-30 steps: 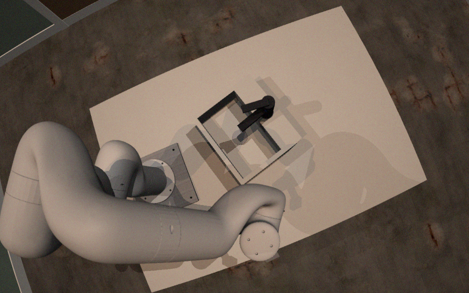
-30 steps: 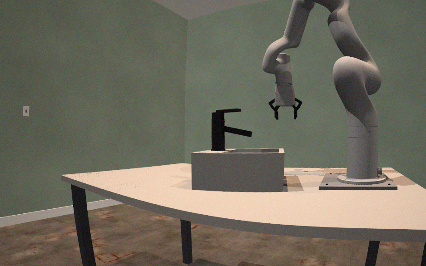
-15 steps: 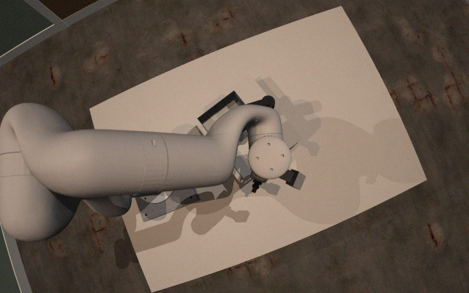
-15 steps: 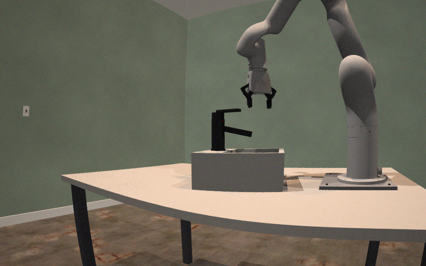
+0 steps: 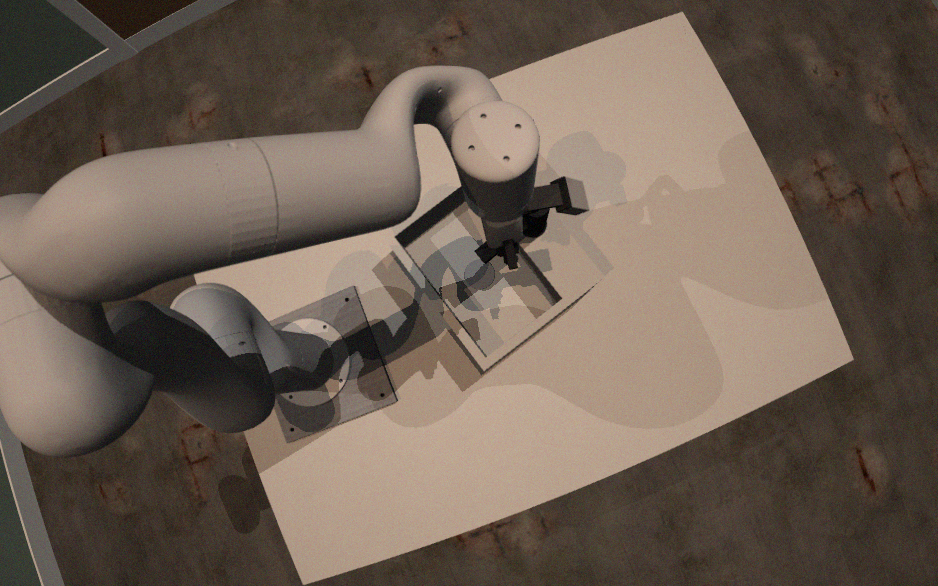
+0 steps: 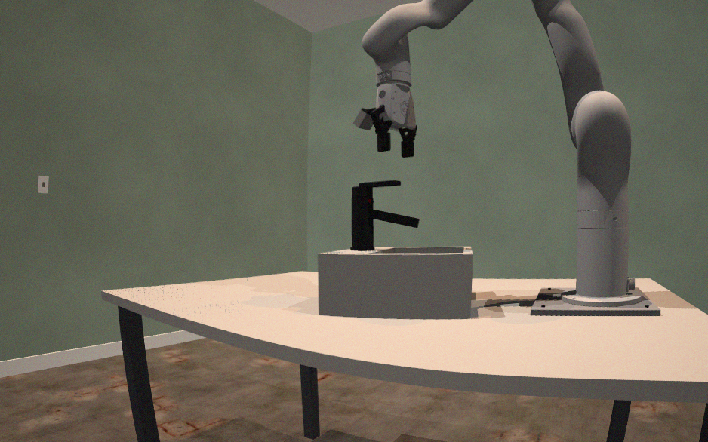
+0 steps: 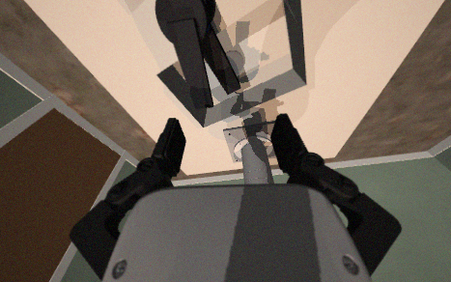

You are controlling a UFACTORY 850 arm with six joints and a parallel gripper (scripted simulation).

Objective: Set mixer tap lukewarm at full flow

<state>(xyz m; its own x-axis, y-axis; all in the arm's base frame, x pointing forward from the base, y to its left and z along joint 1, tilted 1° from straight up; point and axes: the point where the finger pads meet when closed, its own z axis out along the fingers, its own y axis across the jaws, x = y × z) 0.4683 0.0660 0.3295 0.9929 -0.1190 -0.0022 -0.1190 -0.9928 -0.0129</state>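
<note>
Now: the lever 30 mm ahead of my hand, 30 mm to the left of it and 80 mm below it. Also, from my hand: black mixer tap: 50 mm ahead, 30 mm to the left, 120 mm below; then grey sink basin: 40 mm behind, 10 mm to the right, 310 mm below.
</note>
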